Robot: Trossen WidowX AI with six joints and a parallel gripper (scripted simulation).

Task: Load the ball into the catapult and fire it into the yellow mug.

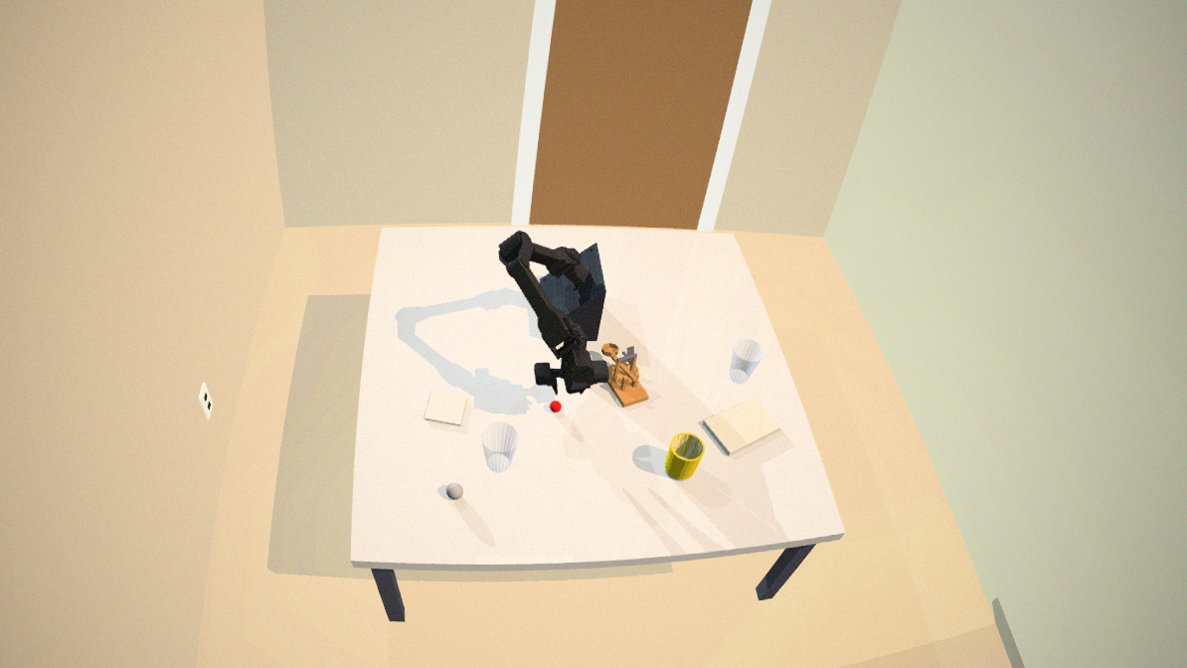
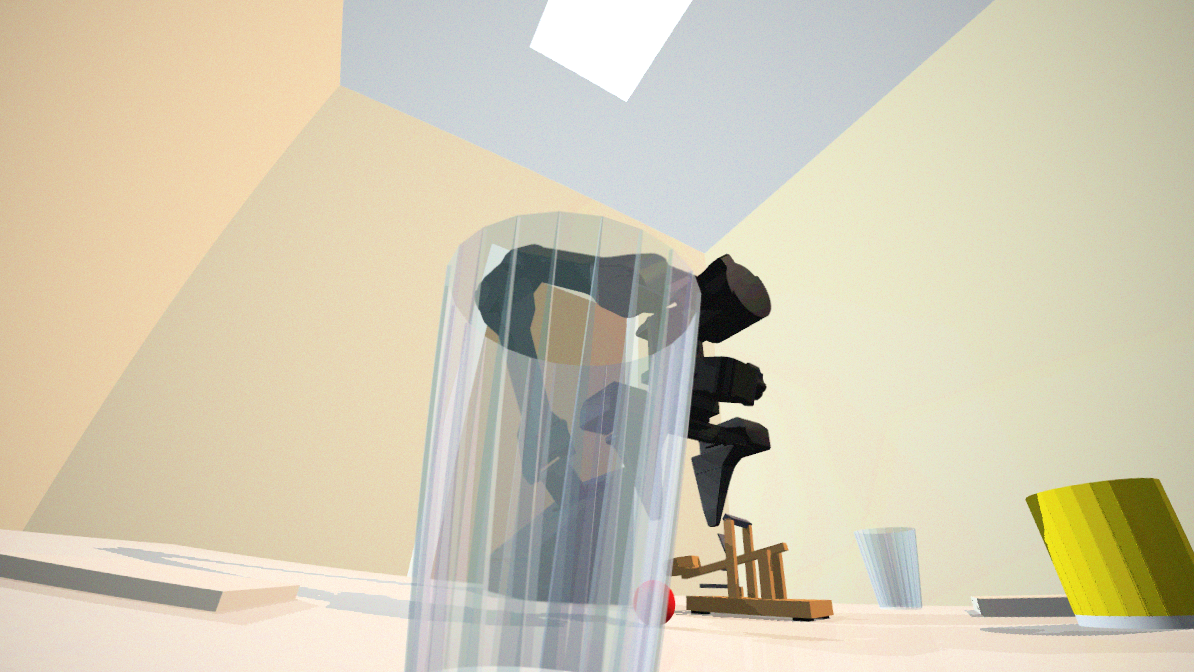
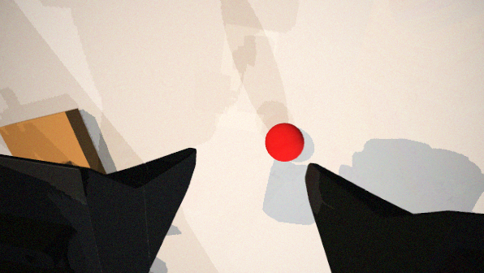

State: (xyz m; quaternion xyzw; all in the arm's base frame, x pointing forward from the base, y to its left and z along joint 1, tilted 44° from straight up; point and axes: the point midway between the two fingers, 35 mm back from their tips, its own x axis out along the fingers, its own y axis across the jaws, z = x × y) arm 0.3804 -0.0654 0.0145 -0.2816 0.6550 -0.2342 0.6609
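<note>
Right now the red ball is 60 mm below my gripper tip, 30 mm to the right of it and 10 mm behind it. From my gripper tip the other things lie so: white tile 330 mm to the right, 70 mm below; then wooden catapult 170 mm to the left, 130 mm behind, 20 mm below; then yellow mug 290 mm to the left, 190 mm ahead, 50 mm below.
</note>
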